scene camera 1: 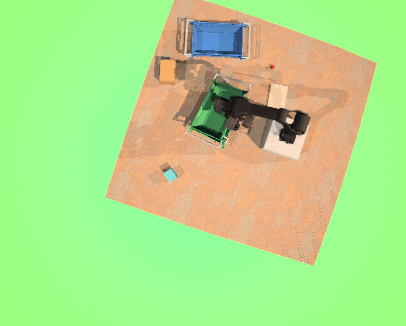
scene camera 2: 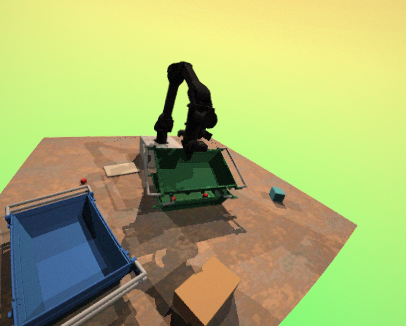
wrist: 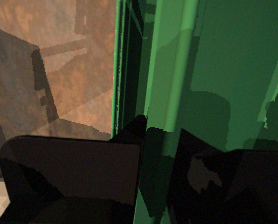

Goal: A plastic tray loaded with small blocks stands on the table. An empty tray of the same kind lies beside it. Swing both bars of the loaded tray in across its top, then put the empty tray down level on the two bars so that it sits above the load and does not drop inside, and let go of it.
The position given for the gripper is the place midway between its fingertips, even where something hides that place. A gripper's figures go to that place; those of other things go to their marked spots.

The gripper (scene camera 2: 187, 159): 0.67 m from the lens. A green tray (scene camera 2: 206, 171): 0.67 m from the lens.
